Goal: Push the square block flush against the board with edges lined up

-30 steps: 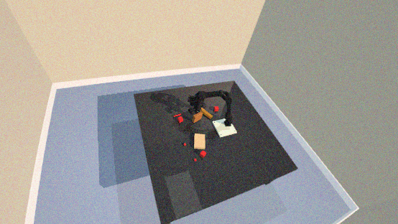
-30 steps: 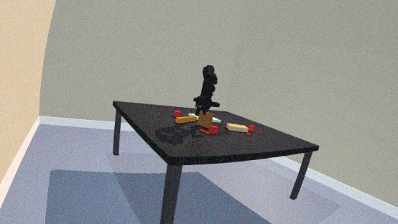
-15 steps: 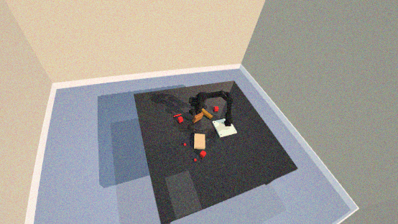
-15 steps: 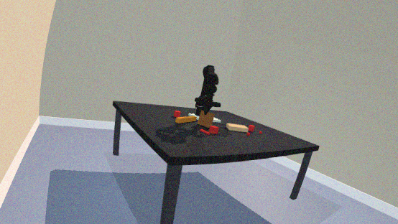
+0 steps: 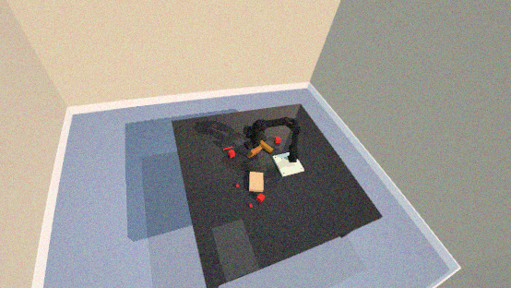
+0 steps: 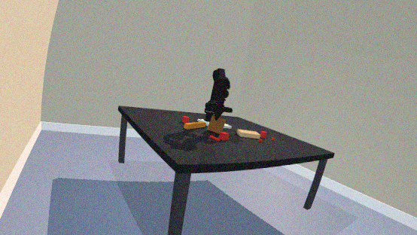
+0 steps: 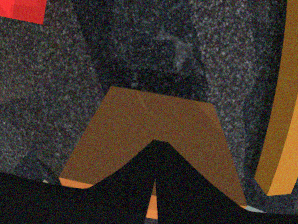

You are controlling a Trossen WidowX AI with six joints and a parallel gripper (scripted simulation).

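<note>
My gripper tip is 1 cm past the orange square block, 1 cm to the right of it and 3 cm above it. Also, from my gripper tip: tan board: 2 cm ahead, 26 cm to the left, 7 cm below; narrow orange board: 9 cm behind, 10 cm to the right, 6 cm below.
</note>
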